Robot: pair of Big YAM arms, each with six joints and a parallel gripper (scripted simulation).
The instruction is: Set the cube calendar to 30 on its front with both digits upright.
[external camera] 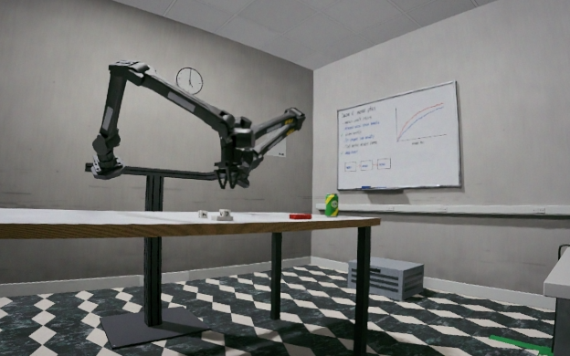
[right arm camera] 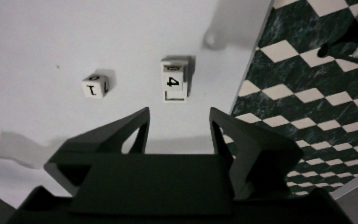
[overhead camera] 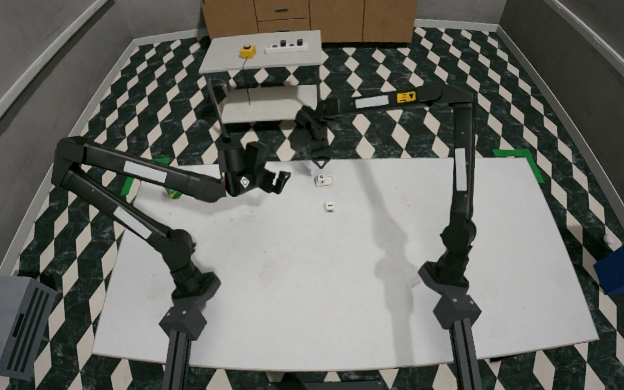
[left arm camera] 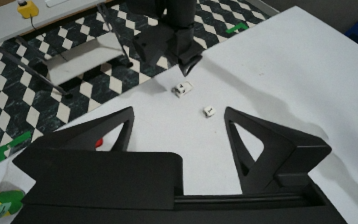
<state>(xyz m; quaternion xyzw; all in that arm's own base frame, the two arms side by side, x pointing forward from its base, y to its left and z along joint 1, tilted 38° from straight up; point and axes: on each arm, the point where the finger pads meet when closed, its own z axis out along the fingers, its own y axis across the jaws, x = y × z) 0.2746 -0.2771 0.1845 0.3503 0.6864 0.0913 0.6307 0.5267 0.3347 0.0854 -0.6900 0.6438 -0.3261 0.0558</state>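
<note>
Now: the flat white tray 1 cm behind my right hand, 2 cm to the right of it and 12 cm below it. From my right hand the other things lie so: flat red object: 3 cm ahead, 36 cm to the left, 11 cm below.
</note>
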